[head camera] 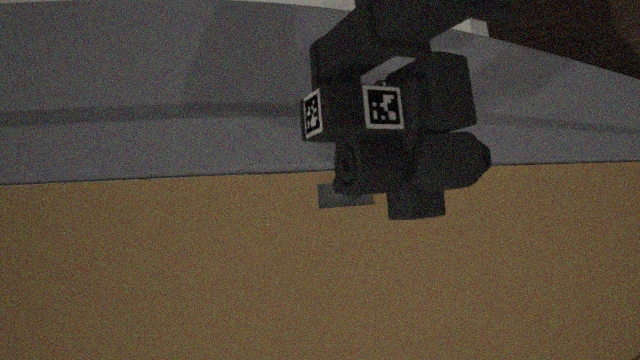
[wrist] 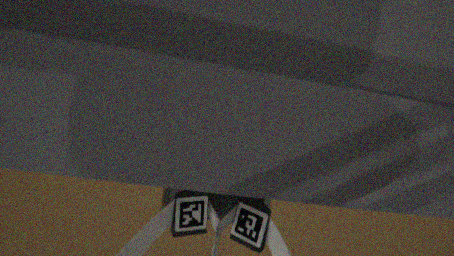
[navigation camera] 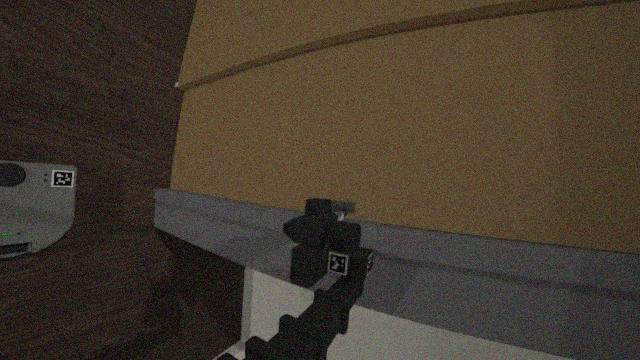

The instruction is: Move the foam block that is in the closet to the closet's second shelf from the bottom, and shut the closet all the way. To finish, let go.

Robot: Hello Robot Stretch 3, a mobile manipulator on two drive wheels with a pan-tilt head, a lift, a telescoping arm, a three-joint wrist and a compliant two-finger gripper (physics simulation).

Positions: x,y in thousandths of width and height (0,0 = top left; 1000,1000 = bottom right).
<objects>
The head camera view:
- my gripper: 546,515
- closet door: 827,707
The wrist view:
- my gripper: 499,721
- closet door: 107,811
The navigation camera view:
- closet door: 793,351
</objects>
